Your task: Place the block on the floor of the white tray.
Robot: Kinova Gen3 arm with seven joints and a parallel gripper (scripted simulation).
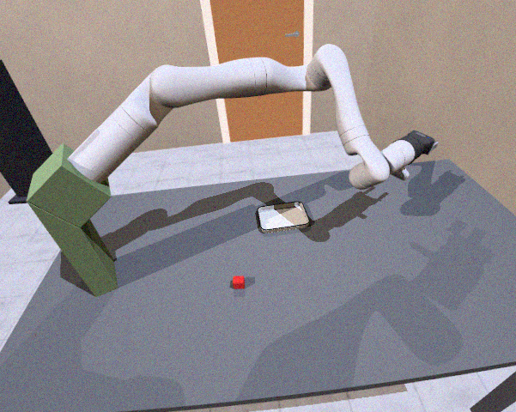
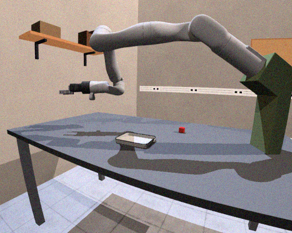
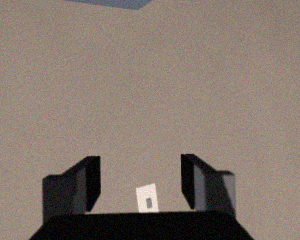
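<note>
The red block lies 610 mm behind my hand, 360 mm to the right of it and 210 mm below it. From my hand the other things lie so: white tray (480 mm behind, 210 mm below, 80 mm to the right).
</note>
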